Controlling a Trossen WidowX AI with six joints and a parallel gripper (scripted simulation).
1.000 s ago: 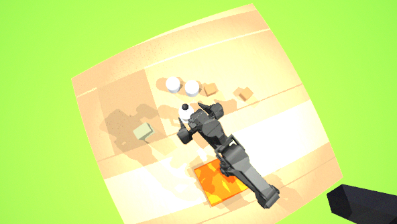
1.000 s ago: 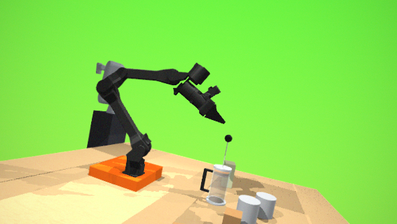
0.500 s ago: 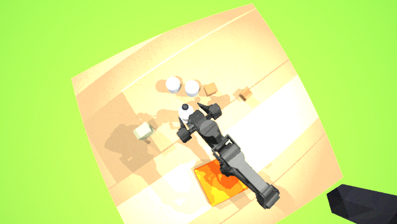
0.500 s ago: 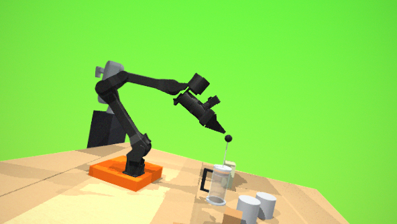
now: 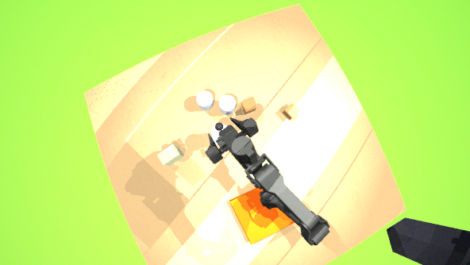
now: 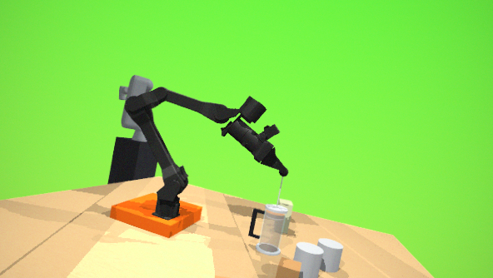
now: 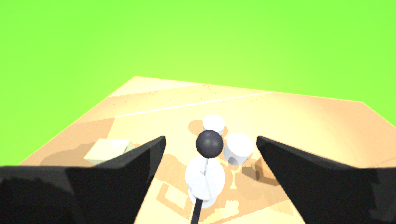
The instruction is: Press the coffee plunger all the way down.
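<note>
My gripper tip is 13 cm above the glass coffee press and 2 cm past it. Also, from my gripper tip: pale box (23 cm to the left, 20 cm below, 1 cm behind).
</note>
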